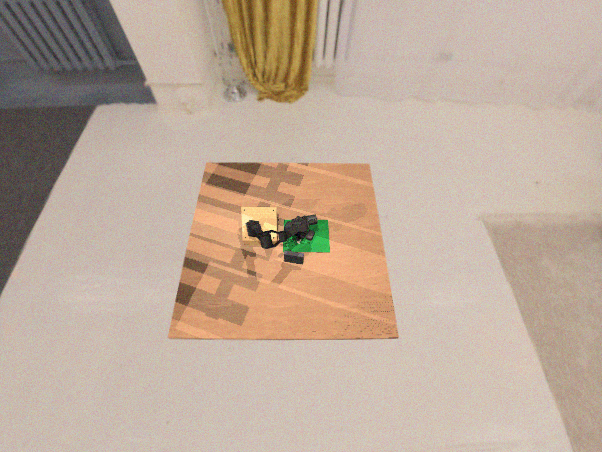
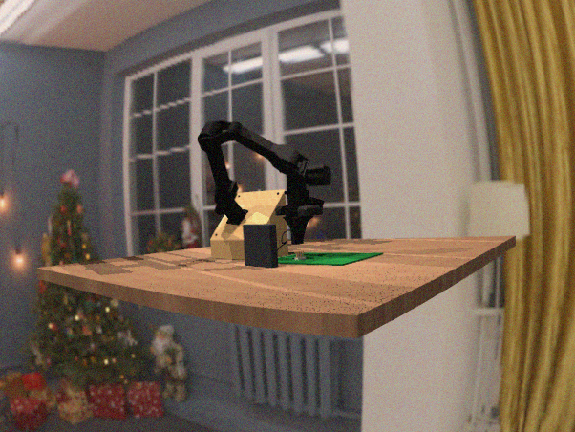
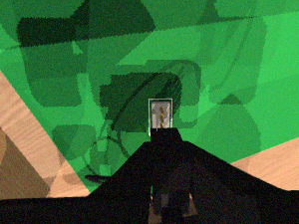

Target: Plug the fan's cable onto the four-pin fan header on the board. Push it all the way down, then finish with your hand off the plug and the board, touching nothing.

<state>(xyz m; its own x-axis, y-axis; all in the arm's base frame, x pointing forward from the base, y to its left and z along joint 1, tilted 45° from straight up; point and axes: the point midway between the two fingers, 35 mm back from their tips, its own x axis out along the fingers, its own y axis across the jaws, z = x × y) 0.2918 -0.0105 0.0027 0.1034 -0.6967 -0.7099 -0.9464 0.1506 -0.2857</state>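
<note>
My gripper tip is now 6 cm above the fan header. From my gripper tip the other things lie so: board 8 cm below, 5 cm to the left, 4 cm ahead; black fan 13 cm to the right, 2 cm behind; fan plug 1 cm to the right, 1 cm above.
</note>
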